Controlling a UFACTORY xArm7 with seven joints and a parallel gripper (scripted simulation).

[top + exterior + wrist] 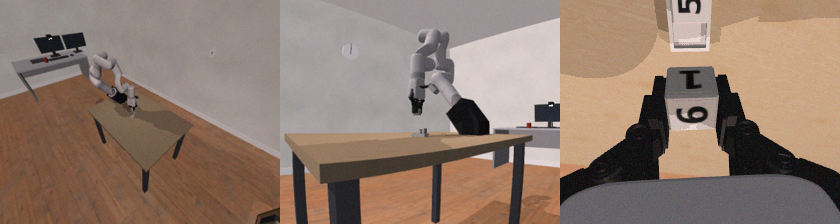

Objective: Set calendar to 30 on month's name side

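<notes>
My gripper is now 13 cm above the low tray and 2 cm to the right of it.
</notes>
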